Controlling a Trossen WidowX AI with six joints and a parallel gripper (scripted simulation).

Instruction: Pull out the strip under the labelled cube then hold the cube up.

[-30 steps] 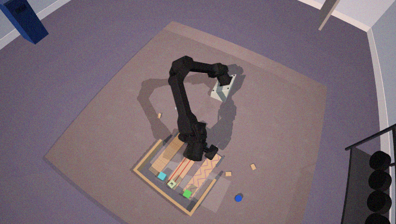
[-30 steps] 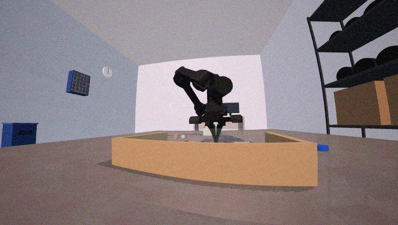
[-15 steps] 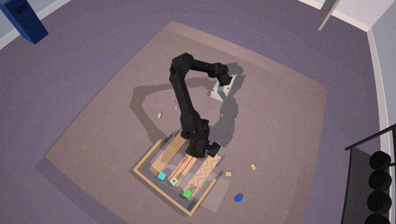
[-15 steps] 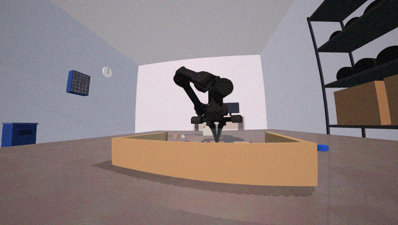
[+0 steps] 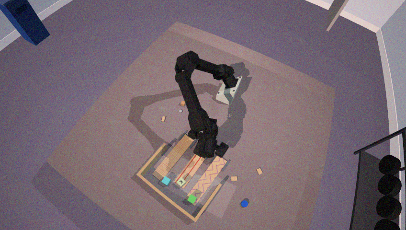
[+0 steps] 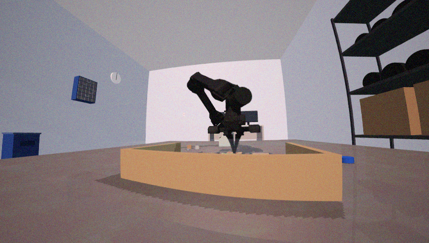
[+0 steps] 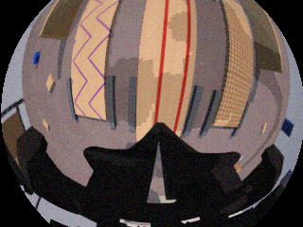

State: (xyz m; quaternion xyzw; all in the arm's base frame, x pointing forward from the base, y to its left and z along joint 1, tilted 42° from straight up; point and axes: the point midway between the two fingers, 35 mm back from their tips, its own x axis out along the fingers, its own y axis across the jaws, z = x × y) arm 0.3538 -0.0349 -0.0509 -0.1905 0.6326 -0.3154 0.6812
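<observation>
Right now the red-lined strip is 100 mm ahead of my gripper tip and 20 mm to the right of it. Round my gripper tip: blue disc 180 mm ahead, 260 mm to the left; pale green cube labelled k 210 mm ahead, 40 mm to the right, 20 mm above.
</observation>
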